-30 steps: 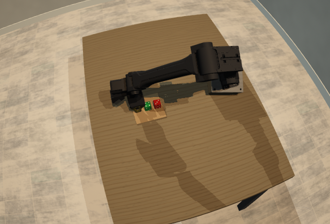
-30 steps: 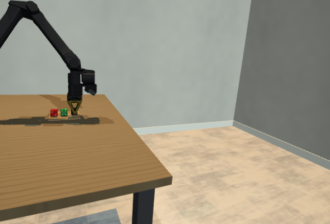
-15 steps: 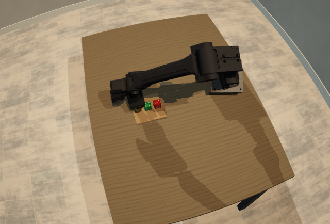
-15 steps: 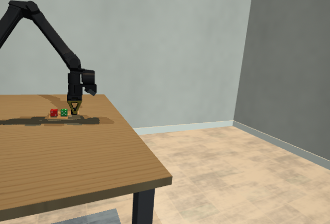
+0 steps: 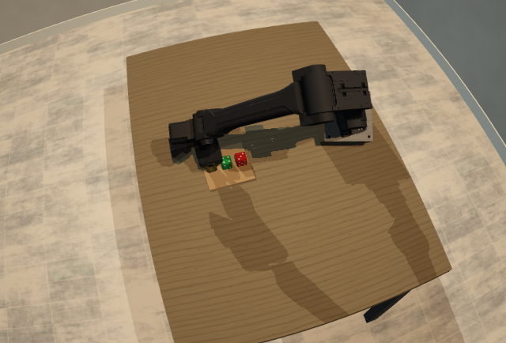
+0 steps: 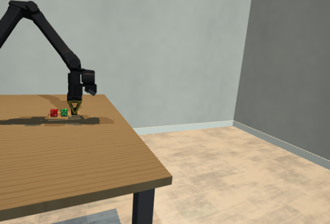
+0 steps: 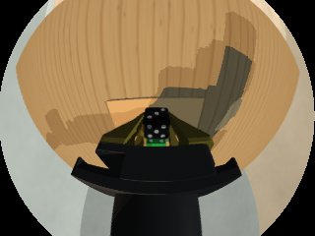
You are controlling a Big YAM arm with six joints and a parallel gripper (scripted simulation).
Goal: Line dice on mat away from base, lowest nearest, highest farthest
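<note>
Right now my hand is right at the black die. From my hand the other things lie so: tan mat: 50 mm behind, 20 mm below; then green die: 50 mm behind; then red die: 90 mm behind.
</note>
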